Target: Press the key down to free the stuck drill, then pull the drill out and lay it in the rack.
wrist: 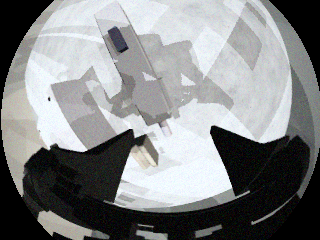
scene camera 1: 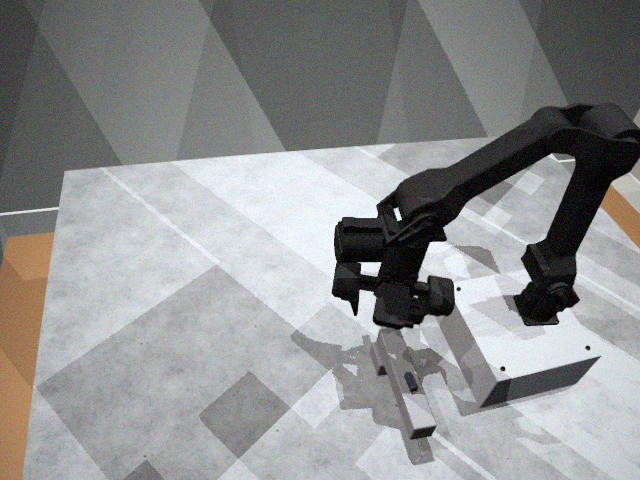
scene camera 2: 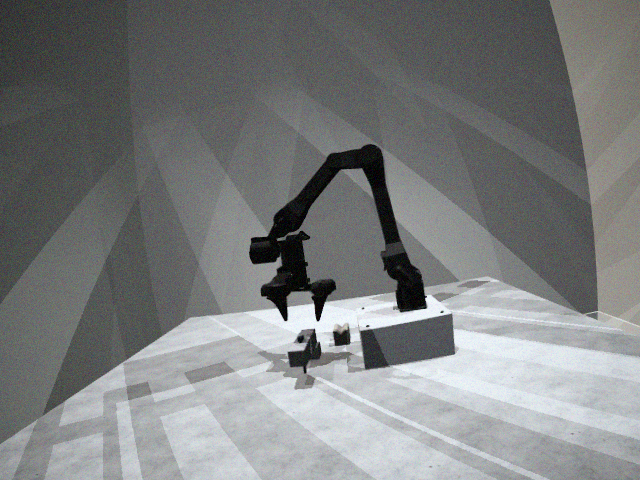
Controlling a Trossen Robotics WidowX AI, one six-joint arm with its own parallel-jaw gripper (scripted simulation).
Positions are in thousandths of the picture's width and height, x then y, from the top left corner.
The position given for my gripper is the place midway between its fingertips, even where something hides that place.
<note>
My gripper (scene camera 1: 598, 664) is open, with nothing in its grasp. I also see a housing block (scene camera 2: 468, 736).
My gripper is seen too in the wrist view (wrist: 539, 548) and in scene camera 2 (scene camera 2: 471, 670). The housing block also shows in the wrist view (wrist: 467, 394).
</note>
